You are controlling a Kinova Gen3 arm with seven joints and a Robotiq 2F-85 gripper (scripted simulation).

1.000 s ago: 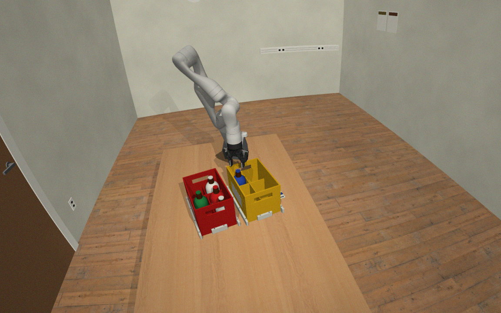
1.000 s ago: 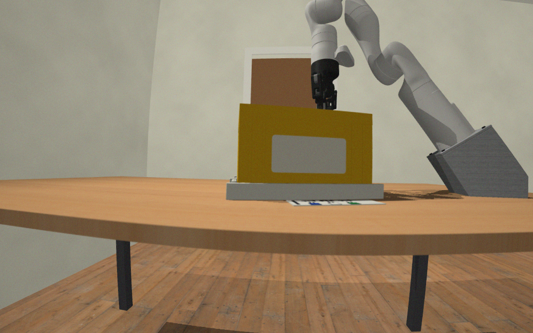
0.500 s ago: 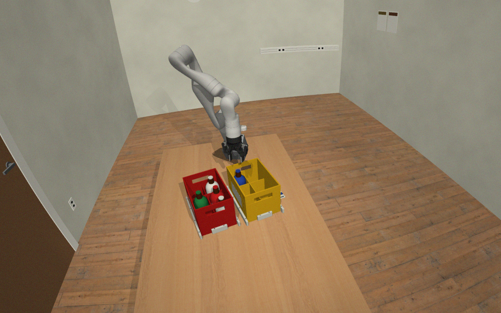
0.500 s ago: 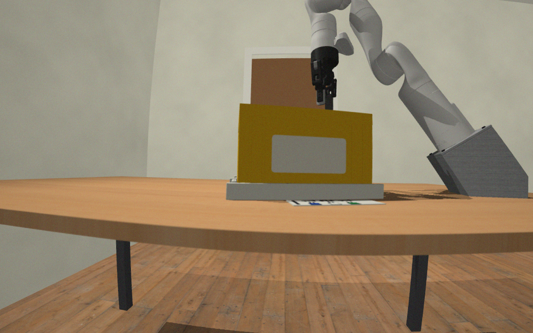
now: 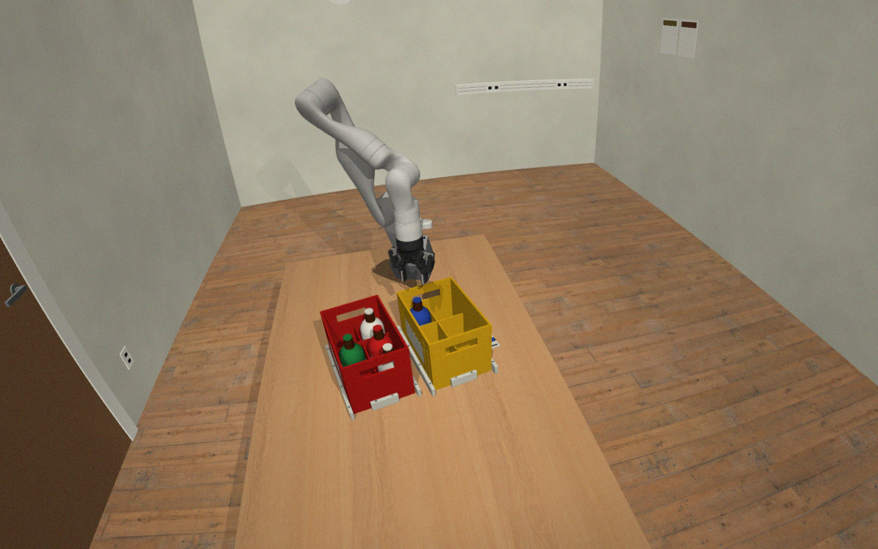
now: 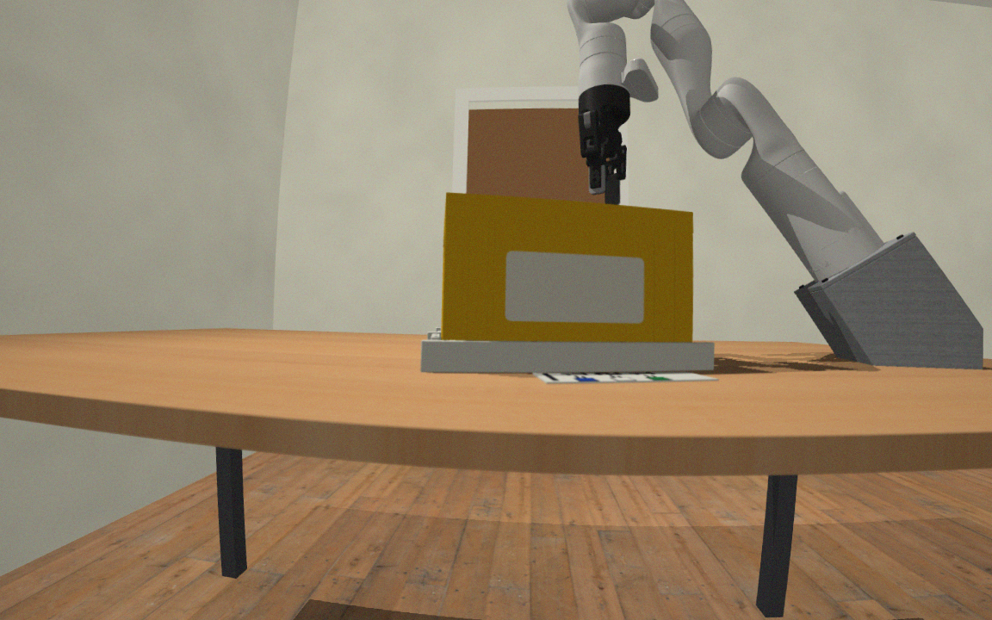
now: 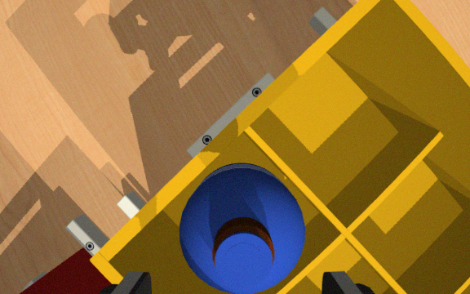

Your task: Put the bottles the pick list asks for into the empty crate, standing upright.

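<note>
The red bottle lies 150 mm below my hand, 140 mm to the right of it and 100 mm ahead of it. The rest, counted from my hand: yellow crate (160 mm below, 90 mm ahead, 60 mm to the left); red crate (180 mm to the right, 160 mm below, 100 mm ahead); blue bottle (150 mm below).
</note>
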